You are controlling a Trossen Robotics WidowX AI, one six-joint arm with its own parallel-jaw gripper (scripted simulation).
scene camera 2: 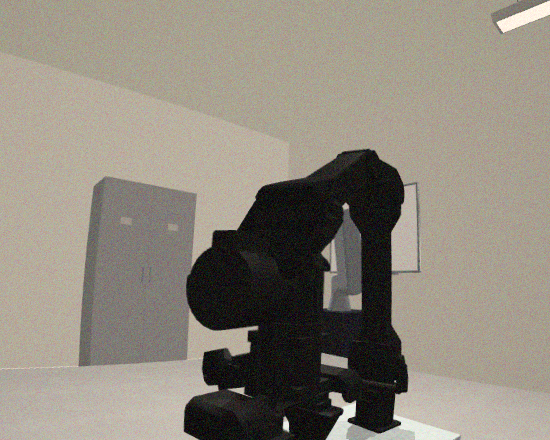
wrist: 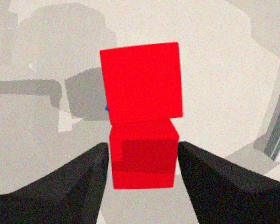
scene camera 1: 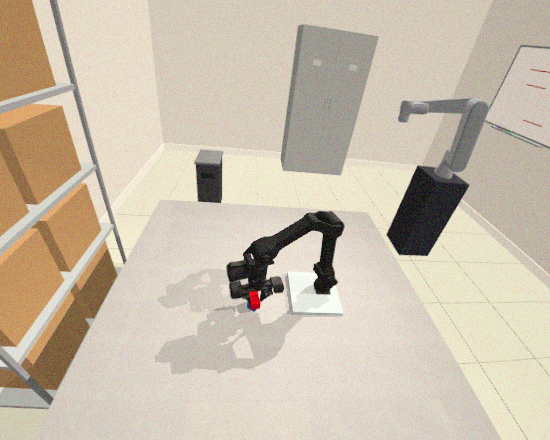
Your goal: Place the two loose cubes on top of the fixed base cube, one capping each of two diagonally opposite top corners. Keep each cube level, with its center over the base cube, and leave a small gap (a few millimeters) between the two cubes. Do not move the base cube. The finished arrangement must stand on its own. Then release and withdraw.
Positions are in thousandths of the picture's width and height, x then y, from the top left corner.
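My gripper (scene camera 1: 465,685) (wrist: 512,667) is visible. A red cube (wrist: 512,373) can be seen, and so can another red cube (wrist: 512,694).
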